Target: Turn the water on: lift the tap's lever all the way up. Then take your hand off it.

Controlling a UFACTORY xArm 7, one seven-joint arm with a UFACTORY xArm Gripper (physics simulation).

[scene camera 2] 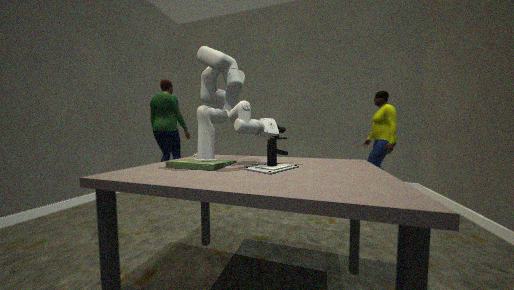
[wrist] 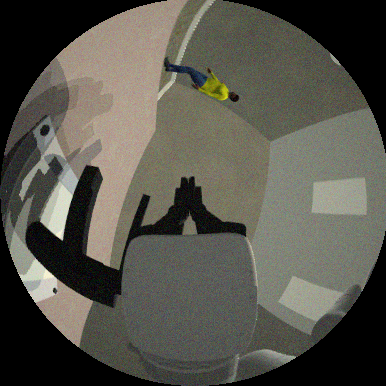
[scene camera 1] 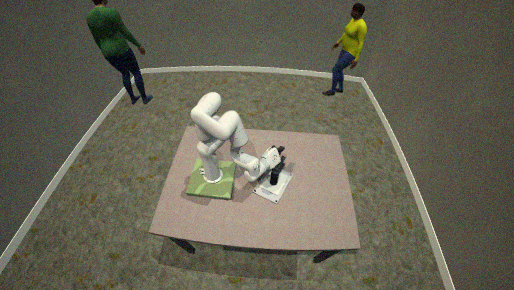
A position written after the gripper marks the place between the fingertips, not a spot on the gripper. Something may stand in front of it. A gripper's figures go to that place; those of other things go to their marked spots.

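The gripper (wrist: 188, 184) is 140 mm from the lens, while a black tap (wrist: 43, 203) is 200 mm from the lens.
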